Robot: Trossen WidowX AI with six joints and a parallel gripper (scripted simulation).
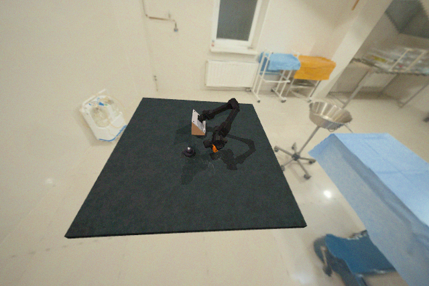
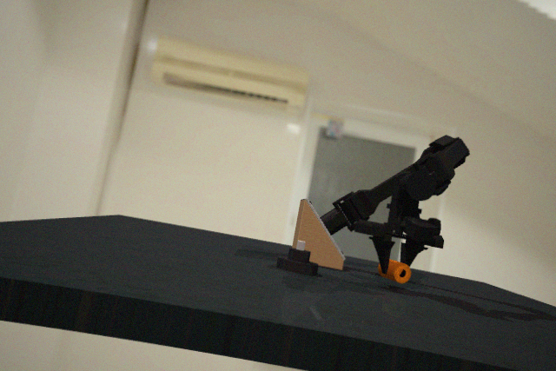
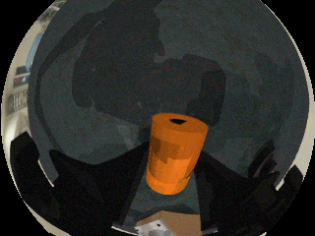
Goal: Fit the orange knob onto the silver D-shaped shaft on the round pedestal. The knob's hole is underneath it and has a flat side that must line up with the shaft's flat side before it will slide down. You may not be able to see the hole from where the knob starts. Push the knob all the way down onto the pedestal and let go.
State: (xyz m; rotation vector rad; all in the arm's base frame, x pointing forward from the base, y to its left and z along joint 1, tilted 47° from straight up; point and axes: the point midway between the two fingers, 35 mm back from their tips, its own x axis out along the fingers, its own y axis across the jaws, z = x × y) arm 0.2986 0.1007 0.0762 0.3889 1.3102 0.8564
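My gripper tip is 10 mm below the orange knob and 10 mm past it. Round my gripper tip: round black pedestal: 200 mm to the right, 30 mm ahead, 10 mm above.
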